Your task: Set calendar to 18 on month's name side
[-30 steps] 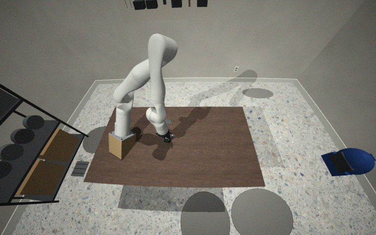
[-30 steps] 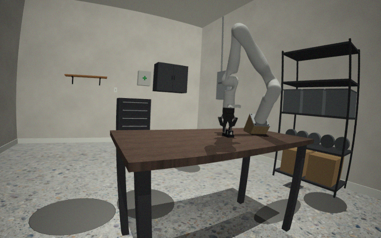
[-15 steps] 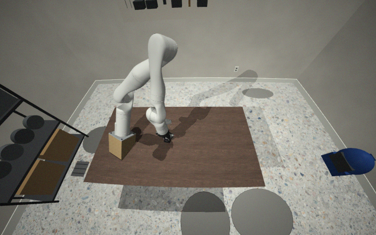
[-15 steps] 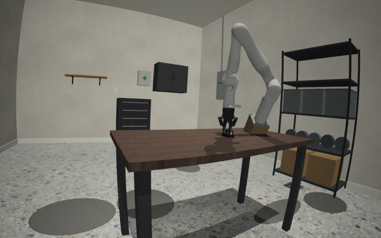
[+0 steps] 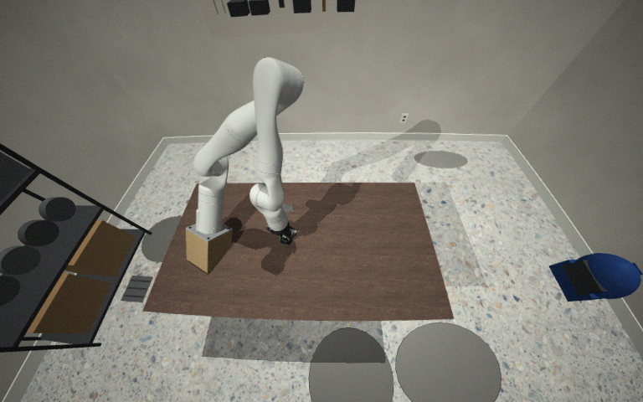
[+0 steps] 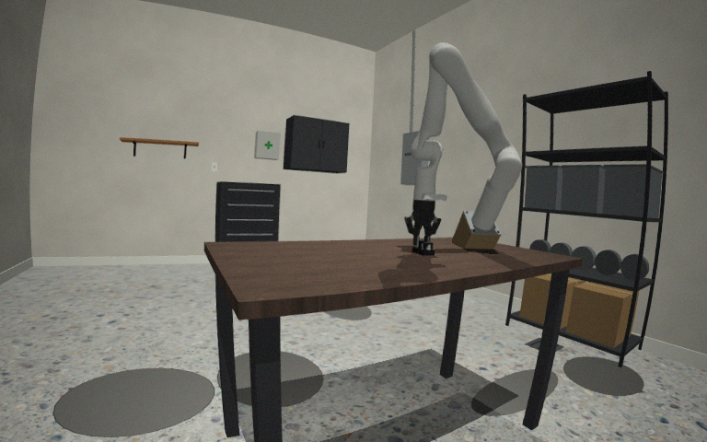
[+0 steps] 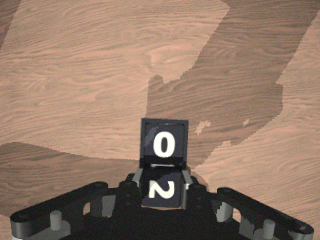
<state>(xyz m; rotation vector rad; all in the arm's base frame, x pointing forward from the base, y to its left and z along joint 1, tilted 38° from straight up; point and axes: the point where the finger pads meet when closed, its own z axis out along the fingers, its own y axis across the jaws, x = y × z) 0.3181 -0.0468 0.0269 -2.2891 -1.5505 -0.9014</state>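
Now: the black calendar tray 30 mm below my hand and 20 mm to the left of it.
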